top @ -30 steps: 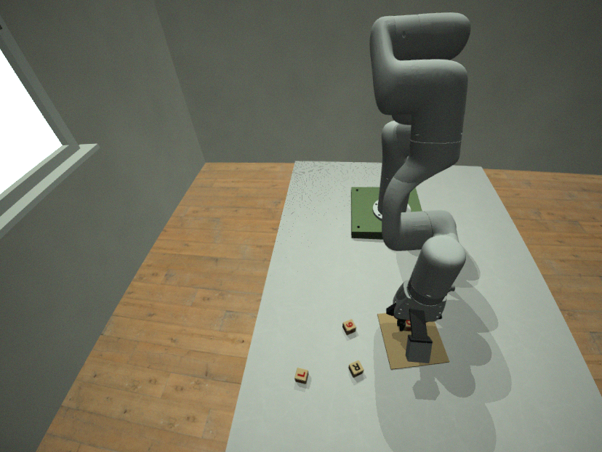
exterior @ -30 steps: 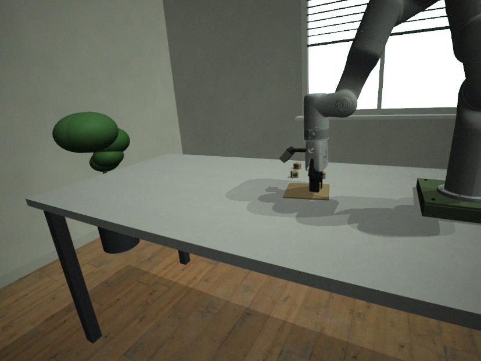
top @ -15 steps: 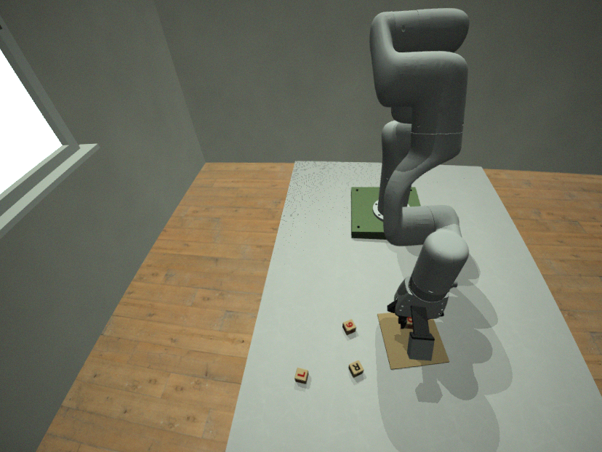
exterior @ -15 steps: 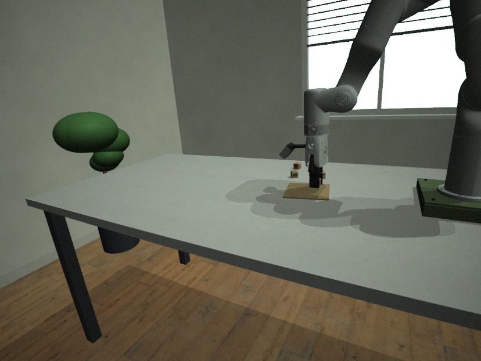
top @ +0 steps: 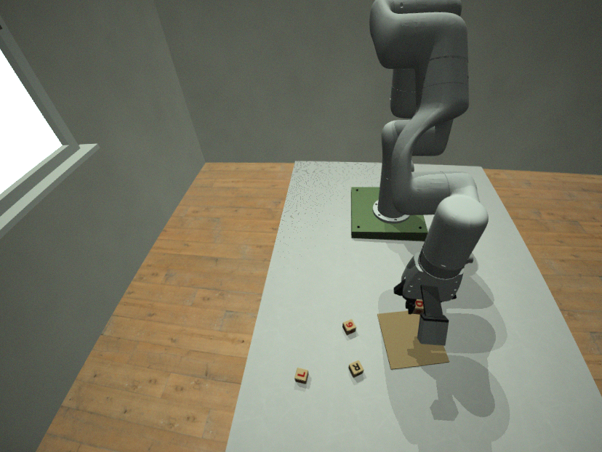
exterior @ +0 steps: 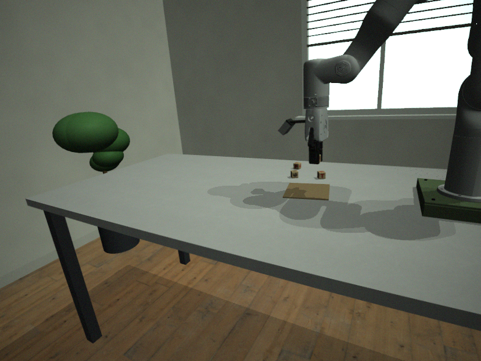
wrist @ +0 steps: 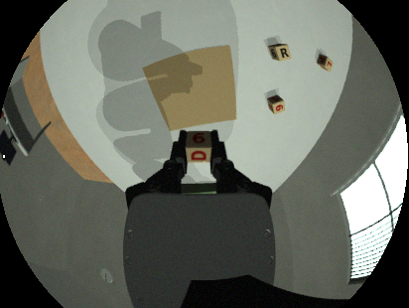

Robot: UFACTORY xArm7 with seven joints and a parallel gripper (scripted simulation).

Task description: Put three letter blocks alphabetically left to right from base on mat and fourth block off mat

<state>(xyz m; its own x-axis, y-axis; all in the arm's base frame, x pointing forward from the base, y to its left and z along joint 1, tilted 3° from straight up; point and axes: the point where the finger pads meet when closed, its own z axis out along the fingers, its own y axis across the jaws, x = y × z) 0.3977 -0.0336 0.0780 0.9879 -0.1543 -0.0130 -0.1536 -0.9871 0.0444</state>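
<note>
Right now my hand is 12 cm above the tan mat, 3 cm short of it and 1 cm to the right of it.
</note>
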